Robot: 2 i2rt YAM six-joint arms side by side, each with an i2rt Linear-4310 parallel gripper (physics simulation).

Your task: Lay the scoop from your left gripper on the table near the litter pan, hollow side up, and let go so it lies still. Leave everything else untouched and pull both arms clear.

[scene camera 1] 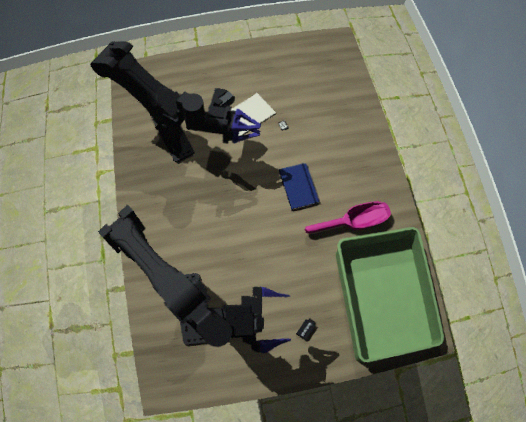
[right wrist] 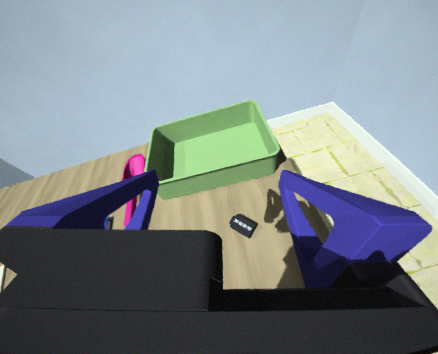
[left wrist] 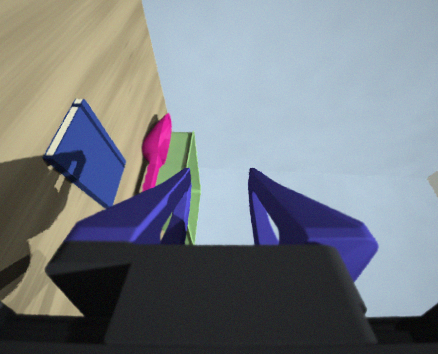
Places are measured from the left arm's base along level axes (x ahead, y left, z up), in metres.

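Where they show: left gripper, fingertip midpoint: (scene camera 1: 260,129) (left wrist: 219,176); right gripper, fingertip midpoint: (scene camera 1: 289,317) (right wrist: 218,176); left arm's base, link origin: (scene camera 1: 172,134).
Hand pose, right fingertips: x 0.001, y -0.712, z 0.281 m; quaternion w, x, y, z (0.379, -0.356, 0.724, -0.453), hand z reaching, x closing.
Observation:
Things, the pixels of their centre, and the offset from my right fingertips. Level surfaces: height alone.
- pink scoop, body centre: (left wrist: 151,159) (scene camera 1: 347,221) (right wrist: 135,188) dx +0.319, dy +0.186, dz -0.262 m
- table, surface height: dz -0.281 m
- green litter pan, body centre: (scene camera 1: 388,295) (right wrist: 208,148) (left wrist: 181,193) dx +0.296, dy -0.061, dz -0.239 m
- blue book, body centre: (left wrist: 95,160) (scene camera 1: 299,186) dx +0.255, dy +0.356, dz -0.275 m
- small black block, body centre: (right wrist: 241,224) (scene camera 1: 306,328) dx +0.059, dy -0.021, dz -0.273 m
- white pad, body centre: (scene camera 1: 248,114) dx +0.245, dy +0.654, dz -0.279 m
- tiny light item, body centre: (scene camera 1: 283,125) dx +0.323, dy +0.564, dz -0.280 m
The pink scoop (scene camera 1: 369,216) (left wrist: 159,142) (right wrist: 134,166) lies on the table (scene camera 1: 240,250), hollow side up, just above the green litter pan (scene camera 1: 395,300) (left wrist: 195,200) (right wrist: 215,150) in scene camera 1. Its handle points left, and it is outside the pan. My left gripper (scene camera 1: 259,129) (left wrist: 219,176) is partly open and empty, held above the table near the white pad, well away from the scoop. My right gripper (scene camera 1: 290,318) (right wrist: 218,176) is wide open and empty, left of the pan in scene camera 1.
A blue book (scene camera 1: 300,186) (left wrist: 89,155) lies left of the scoop's bowl, above its handle. A small black block (scene camera 1: 306,329) (right wrist: 243,226) lies just beyond my right fingertips. A white pad (scene camera 1: 257,107) lies beside my left gripper, with a tiny light item (scene camera 1: 283,125) near it.

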